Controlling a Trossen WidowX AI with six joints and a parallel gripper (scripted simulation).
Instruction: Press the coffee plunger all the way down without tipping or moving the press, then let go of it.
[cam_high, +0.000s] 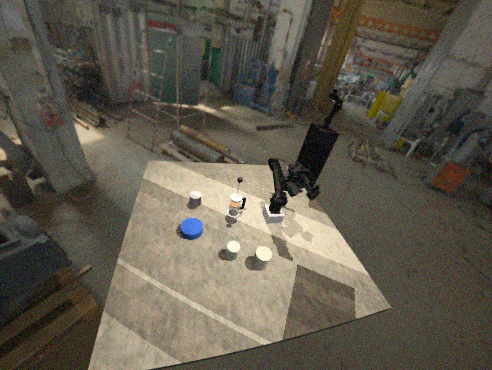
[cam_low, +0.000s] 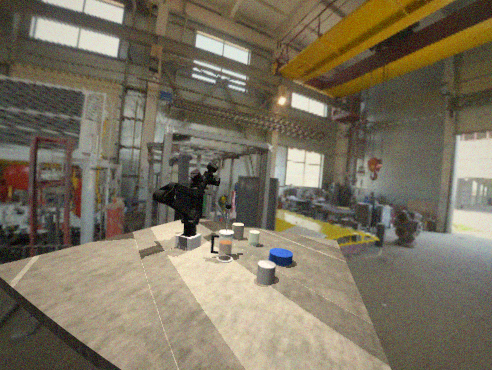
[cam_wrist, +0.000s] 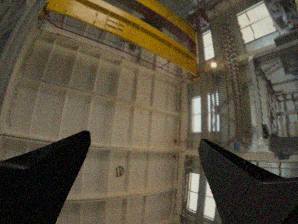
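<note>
The coffee press is 24 cm ahead of my gripper tip, 25 cm to the right of it and 35 cm below it. The rest, counted from my gripper tip: flat blue cylinder: 50 cm ahead, 10 cm to the right, 46 cm below; white cup: 15 cm ahead, 11 cm to the left, 44 cm below; pale green cup: 29 cm ahead, 5 cm to the left, 44 cm below.
</note>
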